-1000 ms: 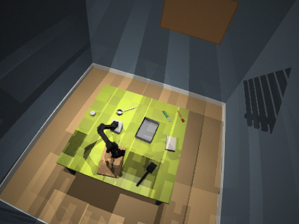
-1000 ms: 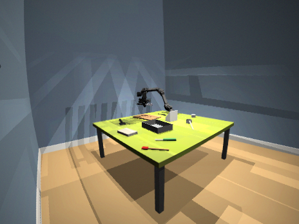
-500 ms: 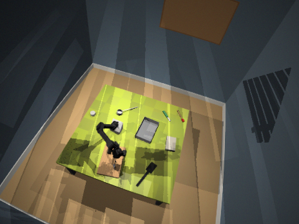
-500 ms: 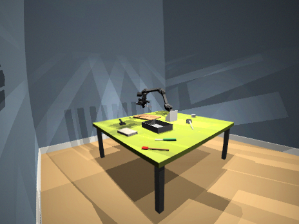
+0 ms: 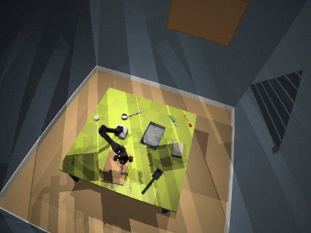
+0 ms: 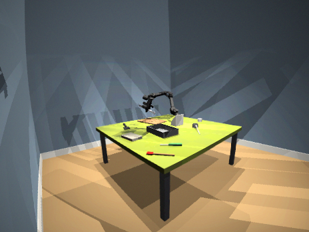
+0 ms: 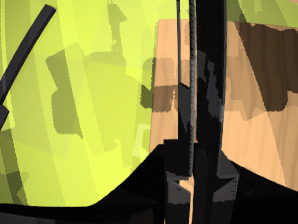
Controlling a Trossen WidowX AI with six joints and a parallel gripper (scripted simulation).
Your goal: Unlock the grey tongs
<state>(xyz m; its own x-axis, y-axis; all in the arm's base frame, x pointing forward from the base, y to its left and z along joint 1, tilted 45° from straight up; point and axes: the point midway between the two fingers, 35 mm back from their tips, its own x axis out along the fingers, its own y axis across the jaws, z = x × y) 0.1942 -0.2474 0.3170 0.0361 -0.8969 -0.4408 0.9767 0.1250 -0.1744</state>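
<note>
My gripper tip is now 9 cm past the wooden board and 14 cm above it. The rest, counted from my gripper tip: roasting tin (19 cm ahead, 50 cm to the left, 12 cm below); yellow piece (1 cm ahead, 6 cm to the right, 7 cm above); black spatula (33 cm ahead, 2 cm to the right, 14 cm below).
</note>
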